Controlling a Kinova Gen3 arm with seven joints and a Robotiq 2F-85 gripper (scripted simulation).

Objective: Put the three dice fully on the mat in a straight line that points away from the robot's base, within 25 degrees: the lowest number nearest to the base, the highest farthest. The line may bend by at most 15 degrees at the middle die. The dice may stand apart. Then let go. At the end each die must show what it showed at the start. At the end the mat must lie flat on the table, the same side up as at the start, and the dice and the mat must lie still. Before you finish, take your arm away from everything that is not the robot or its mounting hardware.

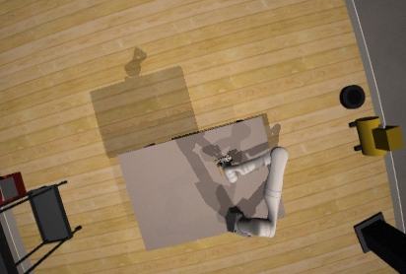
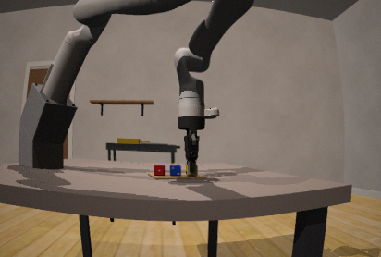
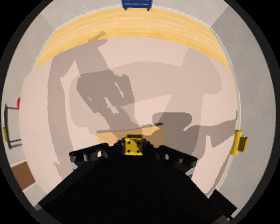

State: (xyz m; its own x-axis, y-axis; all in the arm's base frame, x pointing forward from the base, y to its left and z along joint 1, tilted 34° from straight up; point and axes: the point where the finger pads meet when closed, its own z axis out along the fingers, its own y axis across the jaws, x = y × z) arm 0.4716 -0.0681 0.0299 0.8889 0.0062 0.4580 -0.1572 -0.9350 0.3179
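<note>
Right now my hand is 1 cm above the yellow die. Also, from my hand: red die 9 cm behind, 2 cm to the left, 1 cm below; then tan mat 4 cm behind, 1 cm to the left, 3 cm below; then blue die 4 cm behind, 1 cm to the left, 1 cm below.
</note>
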